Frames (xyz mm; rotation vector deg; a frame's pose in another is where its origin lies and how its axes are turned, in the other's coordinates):
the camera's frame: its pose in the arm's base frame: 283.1 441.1 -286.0 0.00 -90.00 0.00
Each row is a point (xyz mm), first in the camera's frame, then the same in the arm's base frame.
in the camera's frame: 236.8 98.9 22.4
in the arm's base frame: 260.7 540.0 -49.2
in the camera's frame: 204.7 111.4 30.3
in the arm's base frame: 252.8 552.5 -81.3
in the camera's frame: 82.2 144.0 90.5
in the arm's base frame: 192.6 585.1 -203.8
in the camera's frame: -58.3 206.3 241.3
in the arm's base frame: 41.8 647.4 -344.3
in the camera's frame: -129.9 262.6 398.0
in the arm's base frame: -114.9 703.7 -415.9
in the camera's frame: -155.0 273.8 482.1
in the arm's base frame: -199.0 714.9 -441.0
